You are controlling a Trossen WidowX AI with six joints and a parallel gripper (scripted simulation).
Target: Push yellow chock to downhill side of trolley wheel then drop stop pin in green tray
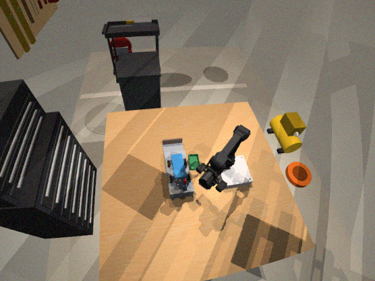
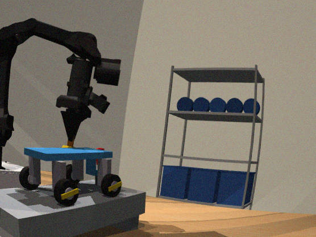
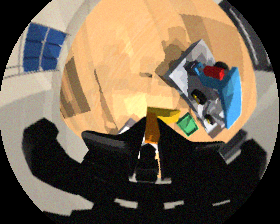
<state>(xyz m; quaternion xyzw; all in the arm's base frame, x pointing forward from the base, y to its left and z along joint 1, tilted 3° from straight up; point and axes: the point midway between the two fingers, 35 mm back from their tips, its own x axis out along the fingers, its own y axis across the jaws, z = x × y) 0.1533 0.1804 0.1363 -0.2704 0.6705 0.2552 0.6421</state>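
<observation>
The yellow chock is 1 cm ahead of my gripper tip, 2 cm to the right of it and 1 cm below it. The rest, counted from my gripper tip: red-headed stop pin (14 cm ahead, 1 cm to the right, 4 cm below); then grey ramp (18 cm ahead, 12 cm to the right, 13 cm below); then blue-topped trolley (18 cm ahead, 12 cm to the right, 6 cm below).
</observation>
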